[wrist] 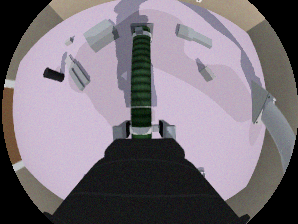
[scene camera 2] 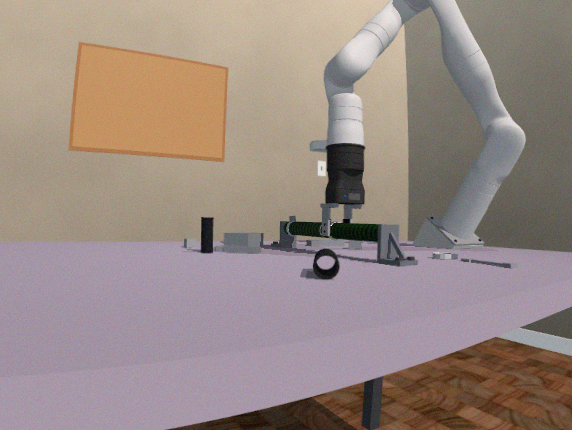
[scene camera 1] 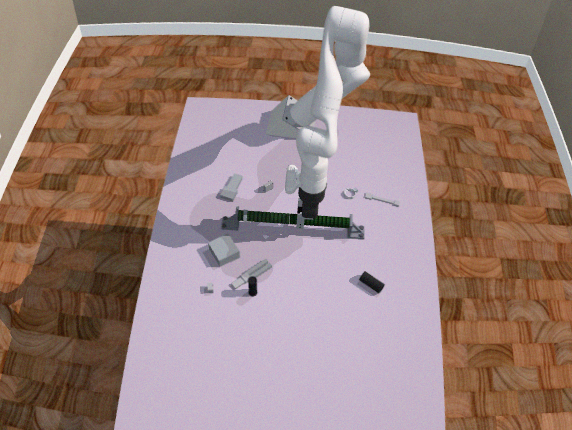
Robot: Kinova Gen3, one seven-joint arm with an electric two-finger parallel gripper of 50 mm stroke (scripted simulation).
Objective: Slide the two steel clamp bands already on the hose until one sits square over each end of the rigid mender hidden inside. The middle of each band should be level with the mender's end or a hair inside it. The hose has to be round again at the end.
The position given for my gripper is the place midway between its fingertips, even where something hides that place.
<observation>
In view: my gripper (scene camera 2: pixel 336 235) and a grey cradle (scene camera 2: pixel 388 235).
My gripper shows as well in the wrist view (wrist: pixel 144 126).
</observation>
